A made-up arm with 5 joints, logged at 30 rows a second.
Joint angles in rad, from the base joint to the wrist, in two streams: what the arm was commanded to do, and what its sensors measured. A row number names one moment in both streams.
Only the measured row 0 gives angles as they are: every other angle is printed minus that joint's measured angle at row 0.
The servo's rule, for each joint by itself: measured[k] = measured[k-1] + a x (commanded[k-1-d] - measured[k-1]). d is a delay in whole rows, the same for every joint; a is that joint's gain. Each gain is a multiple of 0.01, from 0.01 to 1. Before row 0 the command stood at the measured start. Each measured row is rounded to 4 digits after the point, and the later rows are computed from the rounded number. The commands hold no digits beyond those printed.
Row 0, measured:
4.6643 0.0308 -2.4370 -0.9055 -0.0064
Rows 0 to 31, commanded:
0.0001 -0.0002 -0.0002 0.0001 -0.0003
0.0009 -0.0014 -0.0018 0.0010 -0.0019
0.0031 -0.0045 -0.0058 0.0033 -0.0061
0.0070 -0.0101 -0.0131 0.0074 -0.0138
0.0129 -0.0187 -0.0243 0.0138 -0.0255
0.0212 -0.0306 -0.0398 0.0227 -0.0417
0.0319 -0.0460 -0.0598 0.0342 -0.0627
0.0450 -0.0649 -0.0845 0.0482 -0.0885
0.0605 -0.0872 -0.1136 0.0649 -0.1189
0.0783 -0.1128 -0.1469 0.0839 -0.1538
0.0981 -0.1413 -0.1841 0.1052 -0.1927
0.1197 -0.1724 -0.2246 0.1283 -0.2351
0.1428 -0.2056 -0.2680 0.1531 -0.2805
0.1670 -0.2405 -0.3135 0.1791 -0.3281
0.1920 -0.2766 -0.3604 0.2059 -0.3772
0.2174 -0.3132 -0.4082 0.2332 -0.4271
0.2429 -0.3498 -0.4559 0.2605 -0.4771
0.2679 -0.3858 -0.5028 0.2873 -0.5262
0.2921 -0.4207 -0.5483 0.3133 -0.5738
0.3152 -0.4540 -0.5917 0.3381 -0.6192
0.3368 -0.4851 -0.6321 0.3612 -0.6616
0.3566 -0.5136 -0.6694 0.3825 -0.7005
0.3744 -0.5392 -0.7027 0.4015 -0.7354
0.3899 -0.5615 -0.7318 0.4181 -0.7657
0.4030 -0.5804 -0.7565 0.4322 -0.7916
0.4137 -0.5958 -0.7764 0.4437 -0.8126
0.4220 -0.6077 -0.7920 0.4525 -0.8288
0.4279 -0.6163 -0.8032 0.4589 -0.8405
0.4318 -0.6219 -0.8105 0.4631 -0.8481
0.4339 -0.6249 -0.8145 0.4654 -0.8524
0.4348 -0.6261 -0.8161 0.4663 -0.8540
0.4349 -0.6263 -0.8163 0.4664 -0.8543
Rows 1 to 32, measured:
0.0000 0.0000 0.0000 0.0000 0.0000
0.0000 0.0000 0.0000 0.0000 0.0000
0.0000 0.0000 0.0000 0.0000 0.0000
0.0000 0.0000 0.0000 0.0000 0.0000
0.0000 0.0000 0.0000 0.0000 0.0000
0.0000 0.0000 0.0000 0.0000 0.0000
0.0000 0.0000 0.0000 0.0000 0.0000
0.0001 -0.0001 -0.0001 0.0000 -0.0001
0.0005 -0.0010 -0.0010 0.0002 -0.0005
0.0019 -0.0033 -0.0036 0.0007 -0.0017
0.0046 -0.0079 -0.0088 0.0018 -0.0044
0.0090 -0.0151 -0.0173 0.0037 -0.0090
0.0155 -0.0255 -0.0297 0.0067 -0.0162
0.0242 -0.0392 -0.0463 0.0111 -0.0264
0.0352 -0.0564 -0.0673 0.0170 -0.0401
0.0486 -0.0770 -0.0928 0.0247 -0.0574
0.0643 -0.1010 -0.1226 0.0342 -0.0786
0.0822 -0.1280 -0.1564 0.0456 -0.1037
0.1021 -0.1577 -0.1939 0.0588 -0.1326
0.1237 -0.1898 -0.2347 0.0739 -0.1651
0.1466 -0.2238 -0.2780 0.0907 -0.2010
0.1707 -0.2592 -0.3233 0.1091 -0.2398
0.1955 -0.2954 -0.3700 0.1290 -0.2810
0.2206 -0.3318 -0.4172 0.1500 -0.3241
0.2457 -0.3680 -0.4643 0.1720 -0.3686
0.2703 -0.4033 -0.5105 0.1946 -0.4137
0.2941 -0.4373 -0.5552 0.2176 -0.4589
0.3167 -0.4693 -0.5975 0.2406 -0.5035
0.3378 -0.4990 -0.6370 0.2633 -0.5468
0.3572 -0.5259 -0.6731 0.2854 -0.5883
0.3745 -0.5498 -0.7054 0.3066 -0.6273
0.3896 -0.5703 -0.7335 0.3267 -0.6634
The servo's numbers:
d 7
a 0.53 0.67 0.55 0.16 0.22

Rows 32 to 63, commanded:
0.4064 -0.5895 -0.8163 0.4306 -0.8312
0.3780 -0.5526 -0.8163 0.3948 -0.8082
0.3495 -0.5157 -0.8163 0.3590 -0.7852
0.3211 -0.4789 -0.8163 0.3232 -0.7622
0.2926 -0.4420 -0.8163 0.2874 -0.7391
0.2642 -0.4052 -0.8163 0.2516 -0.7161
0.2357 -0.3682 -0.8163 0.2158 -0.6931
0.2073 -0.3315 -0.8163 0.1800 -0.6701
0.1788 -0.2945 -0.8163 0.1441 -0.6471
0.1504 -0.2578 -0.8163 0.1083 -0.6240
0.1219 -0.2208 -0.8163 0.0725 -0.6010
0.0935 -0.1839 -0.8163 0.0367 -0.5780
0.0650 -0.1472 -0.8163 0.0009 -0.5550
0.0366 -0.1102 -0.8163 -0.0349 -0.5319
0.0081 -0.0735 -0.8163 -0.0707 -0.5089
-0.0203 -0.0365 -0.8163 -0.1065 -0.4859
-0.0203 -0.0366 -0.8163 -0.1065 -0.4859
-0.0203 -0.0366 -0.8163 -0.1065 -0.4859
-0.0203 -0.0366 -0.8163 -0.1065 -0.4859
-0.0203 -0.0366 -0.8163 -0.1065 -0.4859
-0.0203 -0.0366 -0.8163 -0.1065 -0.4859
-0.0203 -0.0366 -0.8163 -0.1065 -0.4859
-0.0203 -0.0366 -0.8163 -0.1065 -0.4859
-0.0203 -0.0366 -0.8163 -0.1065 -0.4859
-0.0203 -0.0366 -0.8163 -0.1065 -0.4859
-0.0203 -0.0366 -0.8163 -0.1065 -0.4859
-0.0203 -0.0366 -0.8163 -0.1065 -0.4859
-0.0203 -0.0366 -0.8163 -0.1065 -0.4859
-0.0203 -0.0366 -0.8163 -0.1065 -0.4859
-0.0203 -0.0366 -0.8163 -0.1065 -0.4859
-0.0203 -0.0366 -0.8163 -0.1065 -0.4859
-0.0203 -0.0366 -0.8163 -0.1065 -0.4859
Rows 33 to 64, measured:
0.4024 -0.5874 -0.7571 0.3454 -0.6962
0.4128 -0.6010 -0.7763 0.3625 -0.7254
0.4208 -0.6113 -0.7911 0.3779 -0.7507
0.4266 -0.6184 -0.8018 0.3915 -0.7721
0.4305 -0.6228 -0.8088 0.4033 -0.7898
0.4328 -0.6250 -0.8128 0.4134 -0.8039
0.4339 -0.6259 -0.8147 0.4219 -0.8150
0.4193 -0.6015 -0.8156 0.4233 -0.8186
0.3974 -0.5687 -0.8160 0.4187 -0.8163
0.3720 -0.5332 -0.8162 0.4091 -0.8095
0.3450 -0.4968 -0.8163 0.3954 -0.7991
0.3172 -0.4601 -0.8163 0.3781 -0.7859
0.2891 -0.4233 -0.8163 0.3579 -0.7705
0.2608 -0.3864 -0.8163 0.3352 -0.7535
0.2324 -0.3496 -0.8163 0.3104 -0.7352
0.2040 -0.3127 -0.8163 0.2838 -0.7158
0.1756 -0.2759 -0.8163 0.2557 -0.6956
0.1471 -0.2390 -0.8163 0.2264 -0.6748
0.1187 -0.2021 -0.8163 0.1960 -0.6535
0.0902 -0.1653 -0.8163 0.1648 -0.6318
0.0618 -0.1284 -0.8163 0.1328 -0.6098
0.0333 -0.0916 -0.8163 0.1002 -0.5876
0.0049 -0.0547 -0.8163 0.0671 -0.5652
-0.0085 -0.0426 -0.8163 0.0393 -0.5478
-0.0148 -0.0386 -0.8163 0.0160 -0.5342
-0.0177 -0.0373 -0.8163 -0.0036 -0.5236
-0.0191 -0.0368 -0.8163 -0.0201 -0.5153
-0.0197 -0.0367 -0.8163 -0.0339 -0.5088
-0.0200 -0.0366 -0.8163 -0.0455 -0.5038
-0.0202 -0.0366 -0.8163 -0.0553 -0.4999
-0.0203 -0.0366 -0.8163 -0.0635 -0.4968
-0.0203 -0.0366 -0.8163 -0.0704 -0.4944

